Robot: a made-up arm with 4 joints. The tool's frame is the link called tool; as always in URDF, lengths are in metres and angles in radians. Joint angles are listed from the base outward. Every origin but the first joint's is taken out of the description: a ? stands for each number. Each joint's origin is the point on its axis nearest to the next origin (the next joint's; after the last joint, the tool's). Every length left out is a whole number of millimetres.
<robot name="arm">
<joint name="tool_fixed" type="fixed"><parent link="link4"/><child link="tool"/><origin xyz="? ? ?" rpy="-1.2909 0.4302 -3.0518"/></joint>
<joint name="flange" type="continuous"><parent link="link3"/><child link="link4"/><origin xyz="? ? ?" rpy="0.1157 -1.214 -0.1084"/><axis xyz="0 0 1"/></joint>
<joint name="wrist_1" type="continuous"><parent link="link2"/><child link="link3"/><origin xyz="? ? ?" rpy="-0.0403 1.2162 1.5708"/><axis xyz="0 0 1"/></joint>
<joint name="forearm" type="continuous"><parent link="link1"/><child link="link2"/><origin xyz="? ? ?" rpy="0 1.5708 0"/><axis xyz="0 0 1"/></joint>
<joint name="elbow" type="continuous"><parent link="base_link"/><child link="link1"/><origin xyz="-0.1 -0.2 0.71" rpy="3.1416 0 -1.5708"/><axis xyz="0 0 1"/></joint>
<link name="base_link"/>
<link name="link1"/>
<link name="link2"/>
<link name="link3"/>
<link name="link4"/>
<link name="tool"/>
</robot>
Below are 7 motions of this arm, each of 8 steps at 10 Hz.
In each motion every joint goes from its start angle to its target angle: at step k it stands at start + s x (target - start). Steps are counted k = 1, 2, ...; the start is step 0. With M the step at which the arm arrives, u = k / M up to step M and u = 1 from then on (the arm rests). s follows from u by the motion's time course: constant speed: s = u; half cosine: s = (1 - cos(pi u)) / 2; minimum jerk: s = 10 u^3 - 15 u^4 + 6 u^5.
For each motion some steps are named. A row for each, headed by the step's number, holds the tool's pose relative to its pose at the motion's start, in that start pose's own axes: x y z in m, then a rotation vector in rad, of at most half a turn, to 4 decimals.
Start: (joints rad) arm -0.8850 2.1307 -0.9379 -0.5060
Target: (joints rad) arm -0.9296 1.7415 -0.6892 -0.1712
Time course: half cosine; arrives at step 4
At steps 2, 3, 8:
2: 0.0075 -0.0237 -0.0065 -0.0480 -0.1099 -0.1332
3: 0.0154 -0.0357 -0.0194 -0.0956 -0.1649 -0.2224
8: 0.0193 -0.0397 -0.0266 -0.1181 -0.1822 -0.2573

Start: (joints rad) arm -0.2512 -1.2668 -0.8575 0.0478
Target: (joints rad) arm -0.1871 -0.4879 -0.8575 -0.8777
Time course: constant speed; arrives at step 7
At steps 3, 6, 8:
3: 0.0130 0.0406 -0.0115 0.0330 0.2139 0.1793
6: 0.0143 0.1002 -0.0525 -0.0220 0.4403 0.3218
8: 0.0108 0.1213 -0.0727 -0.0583 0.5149 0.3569

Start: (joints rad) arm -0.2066 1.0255 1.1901 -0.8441
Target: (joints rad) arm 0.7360 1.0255 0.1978 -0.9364
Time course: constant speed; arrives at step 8
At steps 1, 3, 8:
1: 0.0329 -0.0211 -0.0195 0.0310 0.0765 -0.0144
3: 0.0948 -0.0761 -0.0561 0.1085 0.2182 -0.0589
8: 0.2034 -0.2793 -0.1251 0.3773 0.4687 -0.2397

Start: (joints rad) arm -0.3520 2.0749 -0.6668 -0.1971
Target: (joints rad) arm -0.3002 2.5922 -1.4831 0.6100
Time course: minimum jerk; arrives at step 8
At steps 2, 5, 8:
2: -0.0469 0.0095 0.0270 0.0203 -0.0980 0.0711
5: -0.3275 -0.0334 0.1117 0.2180 -0.6516 0.4284
8: -0.4251 -0.0935 0.1140 0.3492 -0.8658 0.5371

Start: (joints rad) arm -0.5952 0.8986 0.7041 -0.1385
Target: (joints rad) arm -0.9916 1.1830 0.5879 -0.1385
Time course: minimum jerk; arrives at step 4
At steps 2, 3, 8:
2: -0.0697 -0.0184 0.1165 0.1520 -0.2238 0.0474
3: -0.1370 -0.0516 0.1961 0.2832 -0.3972 0.0783
8: -0.1560 -0.0629 0.2145 0.3189 -0.4418 0.0854

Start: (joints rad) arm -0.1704 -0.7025 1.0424 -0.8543
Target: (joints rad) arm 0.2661 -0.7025 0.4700 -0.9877
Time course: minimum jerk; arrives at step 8
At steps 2, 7, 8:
2: 0.0045 -0.0211 0.0223 0.0902 0.0402 0.0230
7: 0.0571 -0.2577 0.1387 0.8652 0.3075 0.2557
8: 0.0581 -0.2626 0.1394 0.8793 0.3109 0.2606

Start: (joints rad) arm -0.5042 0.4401 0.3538 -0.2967
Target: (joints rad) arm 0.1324 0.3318 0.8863 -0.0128
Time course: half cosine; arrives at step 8
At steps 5, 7, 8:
5: 0.1240 -0.1006 -0.2050 -0.5238 0.0622 -0.3939
7: 0.1473 -0.1703 -0.2929 -0.7272 0.1447 -0.5080
8: 0.1488 -0.1812 -0.3053 -0.7551 0.1589 -0.5220

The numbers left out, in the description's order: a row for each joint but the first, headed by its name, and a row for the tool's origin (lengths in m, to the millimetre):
tool: -0.04 -0.34 0
flange: 0.299 0.026 0
wrist_1: -0.064 -0.163 0
forearm: -0.109 -0.06 0

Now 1 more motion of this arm.
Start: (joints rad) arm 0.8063 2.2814 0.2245 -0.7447
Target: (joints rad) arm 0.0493 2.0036 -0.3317 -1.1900
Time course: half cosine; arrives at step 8
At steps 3, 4, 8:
3: 0.0287 -0.0899 0.0996 0.4365 0.1590 0.0815
4: 0.0453 -0.1507 0.1387 0.6983 0.2518 0.1689
8: 0.0819 -0.2881 0.1811 1.3247 0.4596 0.5397

